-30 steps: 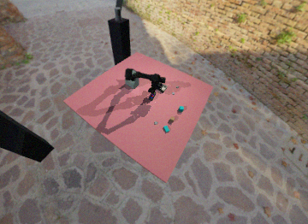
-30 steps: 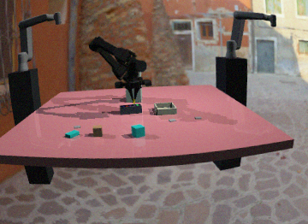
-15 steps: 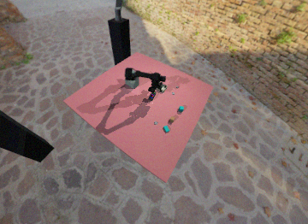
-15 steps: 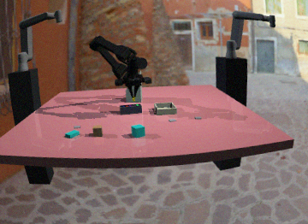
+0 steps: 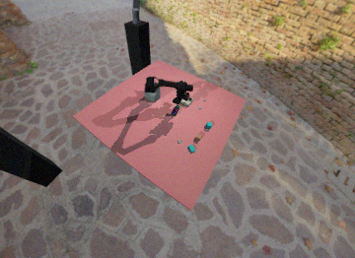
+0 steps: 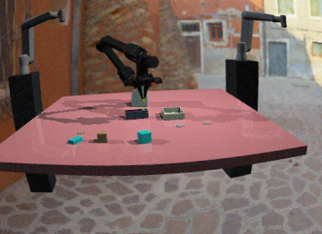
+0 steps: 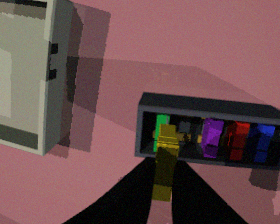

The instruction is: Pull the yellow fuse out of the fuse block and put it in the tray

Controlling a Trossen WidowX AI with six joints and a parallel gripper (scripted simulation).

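Now: gripper tip 10 mm short of the tray, 140 mm to the right of it and 100 mm above it. From my gripper tip the other things lie so: yellow fuse 10 mm below; then purple fuse 10 mm behind, 40 mm to the right, 70 mm below; then red fuse 10 mm behind, 60 mm to the right, 70 mm below.
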